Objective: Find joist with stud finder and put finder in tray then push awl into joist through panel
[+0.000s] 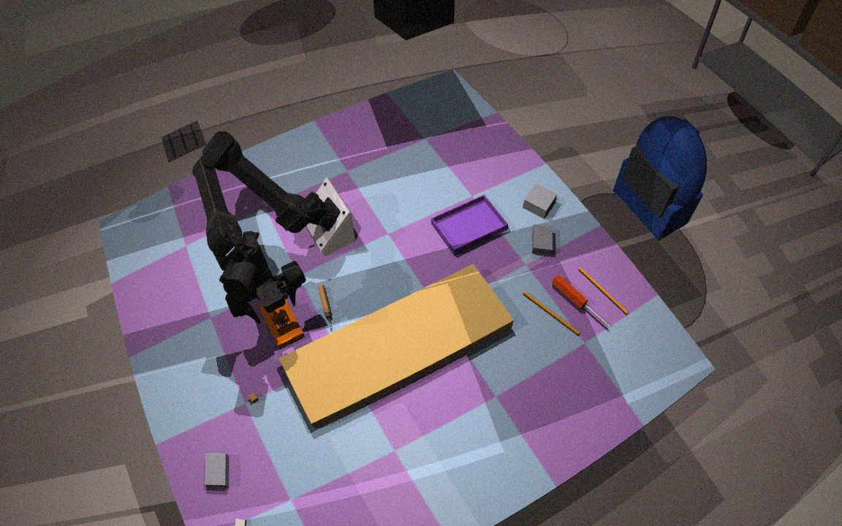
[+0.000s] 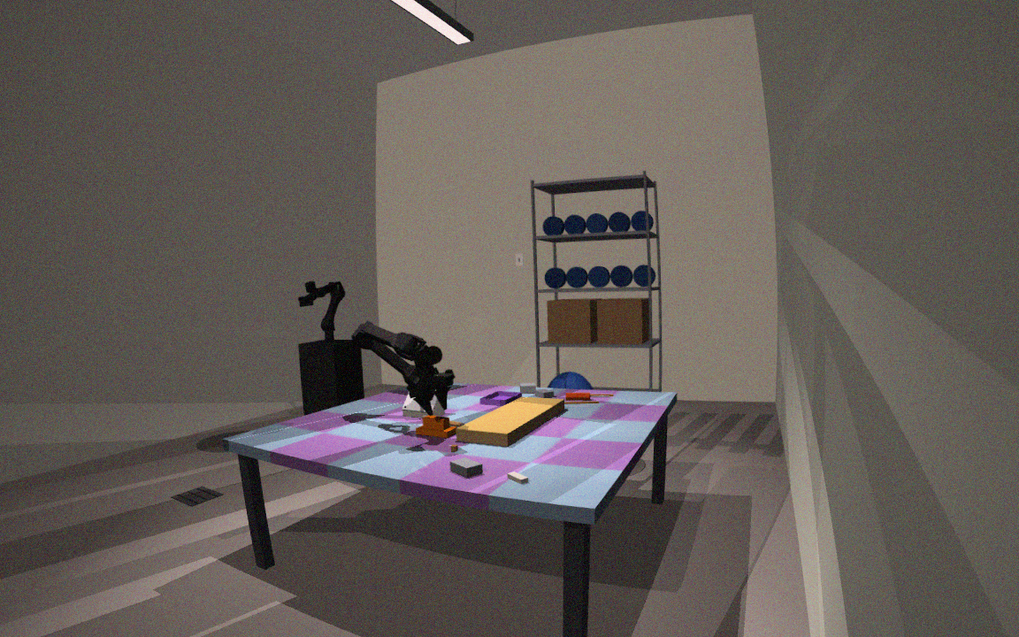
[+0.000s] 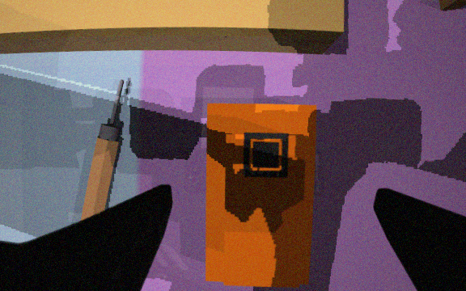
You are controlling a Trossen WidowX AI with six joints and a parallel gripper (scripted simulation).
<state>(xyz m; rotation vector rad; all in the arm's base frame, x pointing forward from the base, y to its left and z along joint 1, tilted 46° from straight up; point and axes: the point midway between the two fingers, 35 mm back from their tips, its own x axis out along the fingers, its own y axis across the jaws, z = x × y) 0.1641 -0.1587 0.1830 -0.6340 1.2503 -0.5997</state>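
My gripper tip is 3 cm above the orange stud finder. Round my gripper tip: awl (11 cm to the left, 7 cm below, 2 cm ahead); then square indicator window (2 cm below, 2 cm ahead); then small orange cube (15 cm to the right, 12 cm ahead, 7 cm below).
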